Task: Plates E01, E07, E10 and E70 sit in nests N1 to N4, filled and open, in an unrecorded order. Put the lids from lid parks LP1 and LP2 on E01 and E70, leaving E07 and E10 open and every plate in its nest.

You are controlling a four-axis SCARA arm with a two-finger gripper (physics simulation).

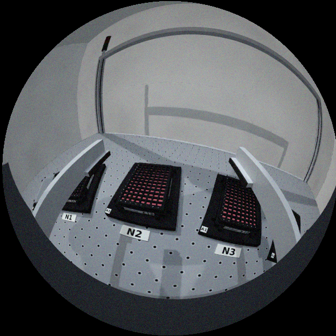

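My gripper (168, 147) is open, with its two fingers wide apart at the left and right and nothing between them. A plate (144, 187) with rows of red wells sits uncovered in the black nest N2 (167, 223), seen between the fingers. Another uncovered plate (240, 204) with red wells sits in nest N3 (210, 227), partly behind the right finger. The plate (76, 191) in nest N1 (86, 206) is mostly hidden by the left finger. A black corner of a further nest (271, 254) shows past the right finger. No plate codes are legible. Lid parks LP1 and LP2 do not show.
White labels N1 (69, 217), N2 (134, 233) and N3 (228, 251) lie in front of the nests on the perforated deck (150, 262). A grey frame (200, 32) rises behind the deck, before a pale wall, with a dark piece (106, 43) at its upper left corner.
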